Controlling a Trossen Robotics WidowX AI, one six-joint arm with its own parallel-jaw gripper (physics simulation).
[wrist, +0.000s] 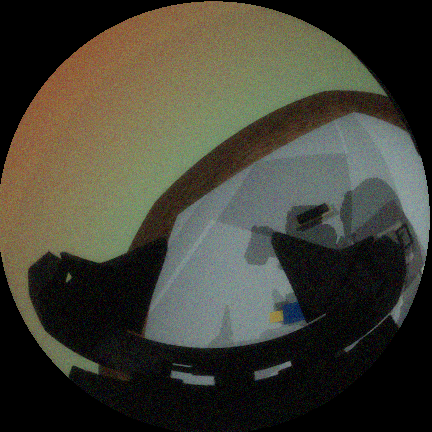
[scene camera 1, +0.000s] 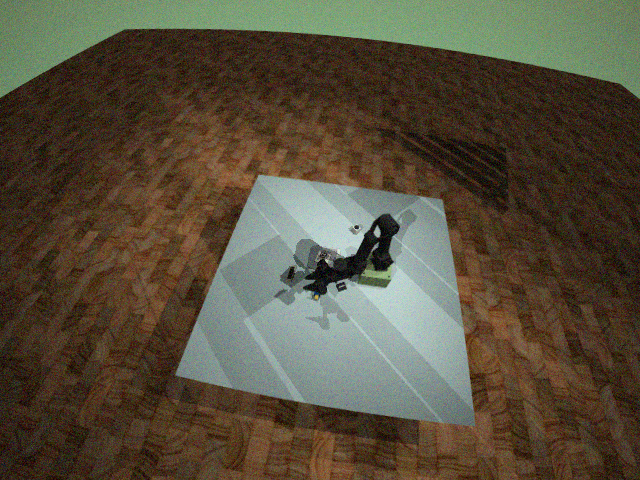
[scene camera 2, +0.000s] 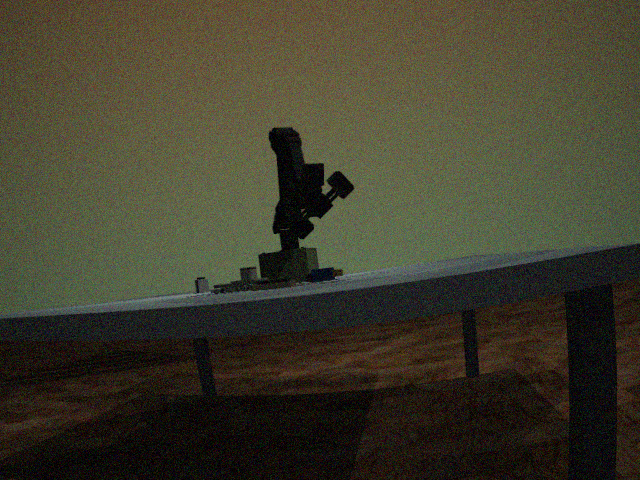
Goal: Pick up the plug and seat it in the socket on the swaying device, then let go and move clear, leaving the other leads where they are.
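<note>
A small blue block with a yellow end [scene camera 1: 316,296] [scene camera 2: 321,274] [wrist: 293,312], which looks like the plug, lies on the table, partly behind a finger in the wrist view. My gripper [scene camera 1: 308,282] [scene camera 2: 326,208] [wrist: 219,240] is open and empty, held above the table, with the blue block below it and to one side. A dark block with a pale edge [scene camera 1: 291,272] [wrist: 313,214], perhaps the swaying device, is beyond the fingertips. Its socket is too small and dark to make out, and I cannot tell for sure which part is the device.
A pale, detailed flat piece [scene camera 1: 324,255] lies beside the arm. A small dark piece [scene camera 1: 341,285] lies near the green base block [scene camera 1: 375,279] [scene camera 2: 279,264]. A small white piece with a dark round spot [scene camera 1: 355,228] lies farther back on the pale table [scene camera 1: 330,361] [scene camera 2: 413,289].
</note>
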